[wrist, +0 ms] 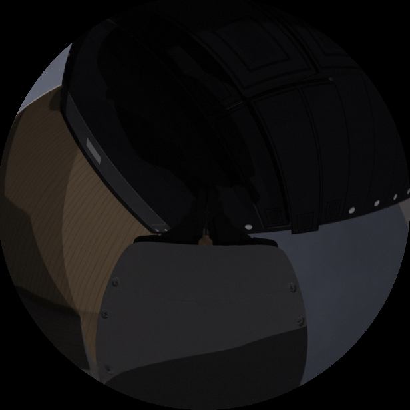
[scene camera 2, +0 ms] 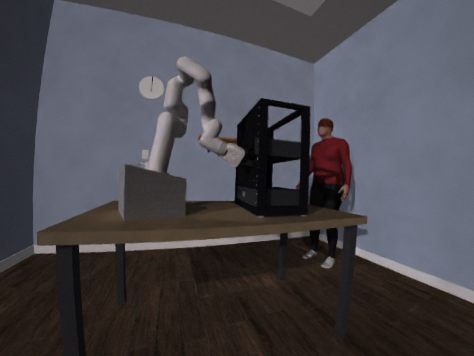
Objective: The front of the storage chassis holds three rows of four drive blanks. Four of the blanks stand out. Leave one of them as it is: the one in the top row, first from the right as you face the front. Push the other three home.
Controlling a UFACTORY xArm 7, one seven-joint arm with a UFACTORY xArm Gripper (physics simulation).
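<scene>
The storage chassis sits in a tall black rack on the table; in the scene view its side shows through the rack's open side. In the wrist view the rack front is very dark. Faint outlines of panels or blanks show there, but I cannot tell which drive blanks stand out. My gripper is shut and empty, its fingertips close to the rack front at about chassis height. Whether they touch a blank is hidden in the dark.
The rack stands on the right part of the wooden table. A lower unit sits at the rack's bottom. The arm's grey base block is at the left. A person in red stands behind the rack, to the right.
</scene>
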